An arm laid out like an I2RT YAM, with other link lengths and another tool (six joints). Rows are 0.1 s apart.
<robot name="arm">
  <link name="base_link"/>
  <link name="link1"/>
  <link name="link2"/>
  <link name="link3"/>
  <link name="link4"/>
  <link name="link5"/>
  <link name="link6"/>
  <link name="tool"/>
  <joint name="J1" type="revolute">
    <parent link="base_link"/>
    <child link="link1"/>
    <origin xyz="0 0 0.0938"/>
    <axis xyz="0 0 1"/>
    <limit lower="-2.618" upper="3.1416"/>
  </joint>
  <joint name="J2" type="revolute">
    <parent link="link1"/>
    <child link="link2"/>
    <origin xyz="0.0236 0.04 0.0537"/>
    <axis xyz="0 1 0"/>
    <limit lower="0" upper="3.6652"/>
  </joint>
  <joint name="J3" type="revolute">
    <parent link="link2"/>
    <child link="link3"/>
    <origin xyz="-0.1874 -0.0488 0"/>
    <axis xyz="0 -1 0"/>
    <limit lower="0" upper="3.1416"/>
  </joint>
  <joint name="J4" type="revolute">
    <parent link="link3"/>
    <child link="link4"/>
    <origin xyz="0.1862 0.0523 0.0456"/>
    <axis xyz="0 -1 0"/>
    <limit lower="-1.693" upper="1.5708"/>
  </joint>
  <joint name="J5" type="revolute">
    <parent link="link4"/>
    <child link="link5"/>
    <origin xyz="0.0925 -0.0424 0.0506"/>
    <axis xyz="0 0 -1"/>
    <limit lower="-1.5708" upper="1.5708"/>
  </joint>
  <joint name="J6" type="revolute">
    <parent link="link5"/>
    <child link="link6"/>
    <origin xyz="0.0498 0 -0.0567"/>
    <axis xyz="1 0 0"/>
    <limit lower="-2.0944" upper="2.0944"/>
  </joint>
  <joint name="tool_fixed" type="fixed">
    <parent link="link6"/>
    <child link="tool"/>
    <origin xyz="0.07 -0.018 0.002" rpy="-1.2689 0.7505 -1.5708"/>
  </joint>
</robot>
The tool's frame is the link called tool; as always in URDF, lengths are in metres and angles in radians.
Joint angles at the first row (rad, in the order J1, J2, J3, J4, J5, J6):
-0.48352, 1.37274, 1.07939, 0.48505, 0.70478, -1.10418
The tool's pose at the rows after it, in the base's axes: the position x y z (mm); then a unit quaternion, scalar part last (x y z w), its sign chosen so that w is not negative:
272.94 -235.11 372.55 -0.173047 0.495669 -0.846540 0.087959
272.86 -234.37 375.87 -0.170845 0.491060 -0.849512 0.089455
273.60 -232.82 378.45 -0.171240 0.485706 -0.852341 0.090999
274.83 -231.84 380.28 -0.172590 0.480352 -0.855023 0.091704
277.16 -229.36 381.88 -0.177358 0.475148 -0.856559 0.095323
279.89 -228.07 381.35 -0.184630 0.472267 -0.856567 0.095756
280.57 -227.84 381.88 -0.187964 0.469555 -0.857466 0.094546
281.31 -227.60 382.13 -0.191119 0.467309 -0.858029 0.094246
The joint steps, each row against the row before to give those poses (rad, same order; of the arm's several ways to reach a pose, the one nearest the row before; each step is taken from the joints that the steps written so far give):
0.00001, -0.00001, 0.00420, 0.02898, 0.00001, -0.00382
0.00113, 0.00040, 0.00346, 0.01219, -0.00154, -0.00686
0.00382, 0.00076, -0.00005, 0.01568, -0.00267, -0.01107
0.00267, 0.00459, 0.00000, 0.01832, -0.00382, -0.01258
0.00688, 0.00113, 0.00003, 0.00989, -0.00799, -0.01107
0.00458, 0.00496, -0.00002, 0.00497, -0.00687, -0.01183
-0.00001, 0.00190, 0.00000, 0.00572, -0.00420, -0.00992
0.00000, 0.00150, -0.00039, 0.00418, -0.00496, -0.00724

